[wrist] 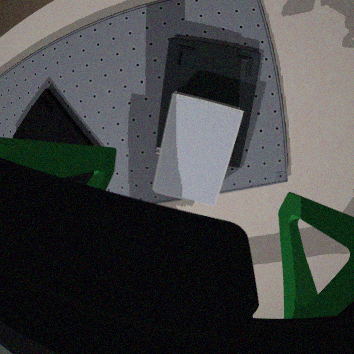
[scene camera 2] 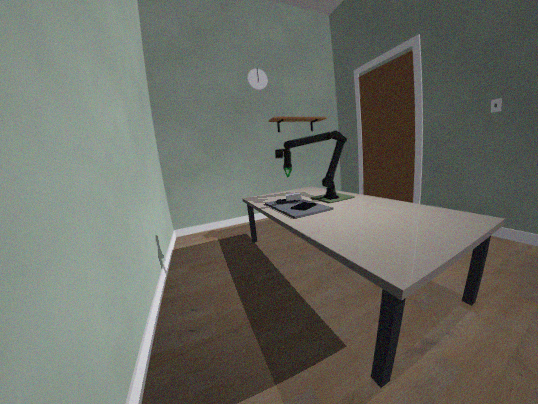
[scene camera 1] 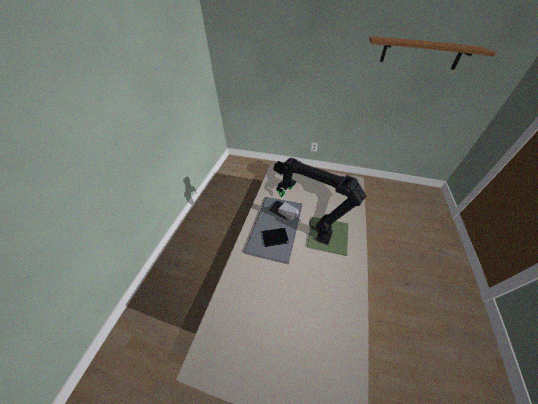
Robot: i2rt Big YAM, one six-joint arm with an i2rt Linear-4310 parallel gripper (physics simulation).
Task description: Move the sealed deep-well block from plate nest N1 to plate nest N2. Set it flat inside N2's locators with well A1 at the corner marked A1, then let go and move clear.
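Places are measured from the arm's base along level axes (x left, y down, z back), in centimetres.
Pixels of known places: gripper, fingertip midpoint: (wrist: 202,181) (scene camera 2: 287,176) (scene camera 1: 285,192); arm's base, link origin: (scene camera 2: 331,197) (scene camera 1: 324,236).
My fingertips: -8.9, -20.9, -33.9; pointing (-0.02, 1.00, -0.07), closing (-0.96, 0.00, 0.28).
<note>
For each thing: its top centre in the pictures, then the offset to it from my fingertips, as dx, dy, dz. Level surfaces: height alone.
- white deep-well block, top centre: (wrist: 195,154) (scene camera 1: 288,208) (scene camera 2: 293,193) +0.8, +14.7, +3.3
- grey perforated board, top centre: (wrist: 100,119) (scene camera 1: 275,225) (scene camera 2: 295,204) +14.7, +20.7, -0.7
- second dark nest, top centre: (wrist: 50,150) (scene camera 1: 275,236) (scene camera 2: 304,204) +23.9, +19.0, +3.0
- pale table, surface height: dy +22.1
The white deep-well block (scene camera 1: 288,210) (scene camera 2: 294,197) (wrist: 205,150) lies off-centre and looks tilted, over one side of a dark nest (scene camera 1: 274,206) (wrist: 215,57). In the wrist view the block reaches past that nest towards the edge of the grey perforated board (scene camera 1: 254,241) (scene camera 2: 295,214) (wrist: 110,60). A second dark nest (scene camera 1: 275,237) (scene camera 2: 303,205) (wrist: 52,120) on the board holds no block. The nest labels and the A1 mark cannot be read. My gripper (scene camera 1: 286,190) (scene camera 2: 287,172) (wrist: 202,181) is open and empty, well above the board and apart from the block.
The arm's base stands on a green mat (scene camera 1: 339,241) (scene camera 2: 345,198) beside the board, on the pale table (scene camera 1: 300,320) (scene camera 2: 400,235). A wall shelf (scene camera 1: 432,46) (scene camera 2: 297,119) is high behind the arm. The gripper's dark body hides the lower part of the wrist view.
</note>
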